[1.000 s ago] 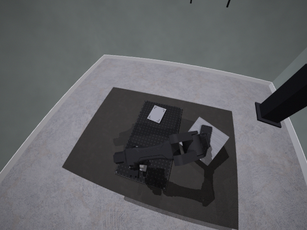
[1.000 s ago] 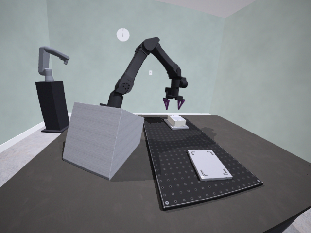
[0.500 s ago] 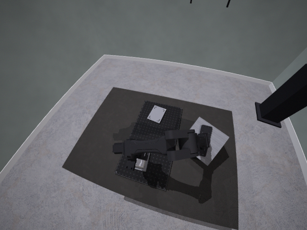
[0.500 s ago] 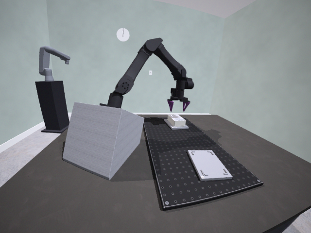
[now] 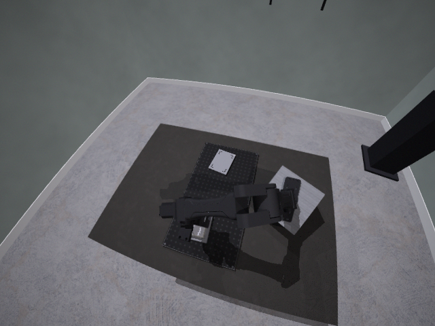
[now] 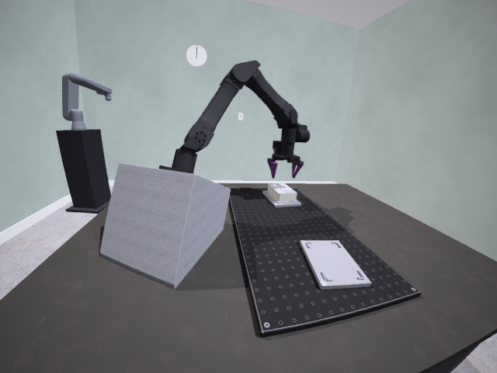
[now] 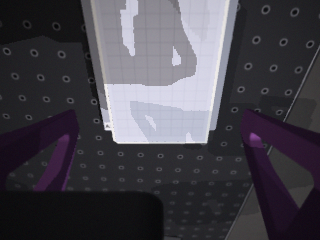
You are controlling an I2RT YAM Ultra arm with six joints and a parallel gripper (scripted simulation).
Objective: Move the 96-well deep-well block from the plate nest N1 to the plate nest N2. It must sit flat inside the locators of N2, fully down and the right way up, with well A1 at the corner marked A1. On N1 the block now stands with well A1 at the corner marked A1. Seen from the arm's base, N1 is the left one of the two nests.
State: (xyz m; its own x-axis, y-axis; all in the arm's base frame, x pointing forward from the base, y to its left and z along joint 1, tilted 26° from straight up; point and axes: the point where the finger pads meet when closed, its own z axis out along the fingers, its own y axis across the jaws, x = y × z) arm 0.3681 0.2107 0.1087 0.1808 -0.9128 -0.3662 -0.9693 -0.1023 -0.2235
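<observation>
Right now the white deep-well block is 7 cm below my hand.
</observation>
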